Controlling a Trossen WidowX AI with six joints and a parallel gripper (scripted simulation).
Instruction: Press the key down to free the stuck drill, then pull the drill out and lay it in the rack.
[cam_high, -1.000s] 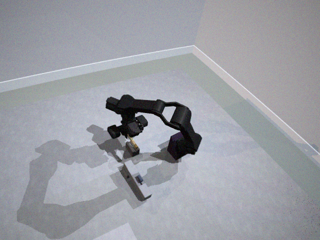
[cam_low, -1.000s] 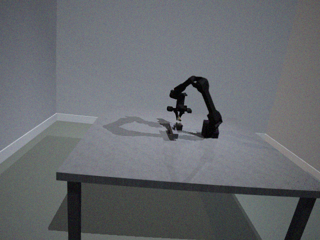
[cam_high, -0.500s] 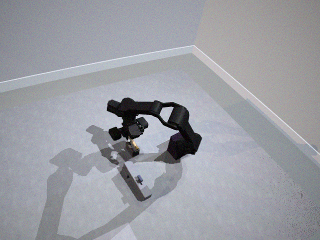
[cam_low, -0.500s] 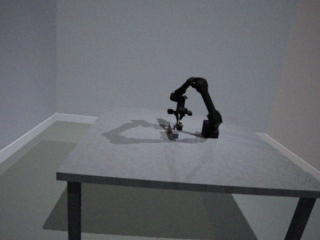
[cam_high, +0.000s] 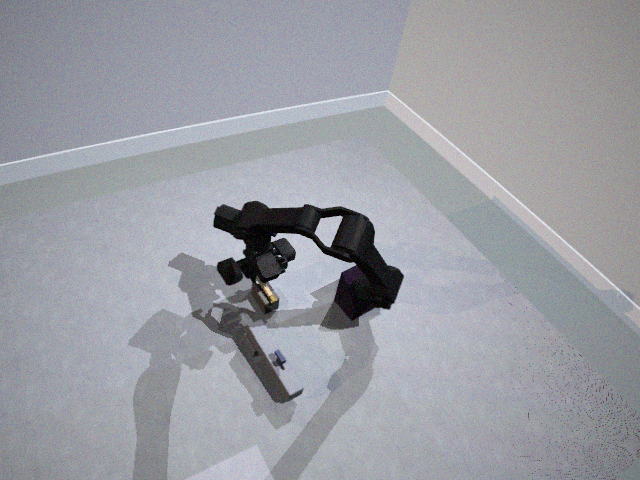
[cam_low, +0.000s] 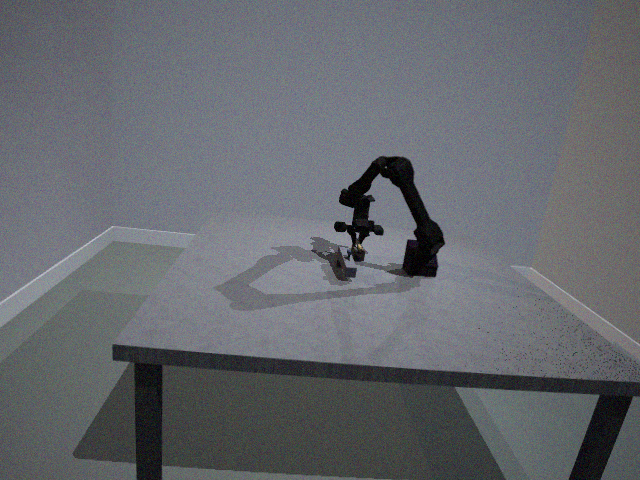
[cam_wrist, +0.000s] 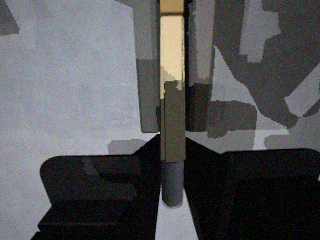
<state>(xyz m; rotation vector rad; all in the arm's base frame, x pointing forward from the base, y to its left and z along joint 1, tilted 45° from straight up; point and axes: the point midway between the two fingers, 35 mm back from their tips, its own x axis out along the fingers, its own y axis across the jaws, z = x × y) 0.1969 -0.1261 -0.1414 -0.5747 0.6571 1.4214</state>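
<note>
Right now the drill is 4 cm to the left of my gripper tip and 3 cm above it. The rest, counted from my gripper tip: rack 5 cm to the left, 1 cm ahead; then key 24 cm to the left, 9 cm ahead, 3 cm above; then grey fixture 21 cm to the left, 9 cm ahead, 2 cm above.
</note>
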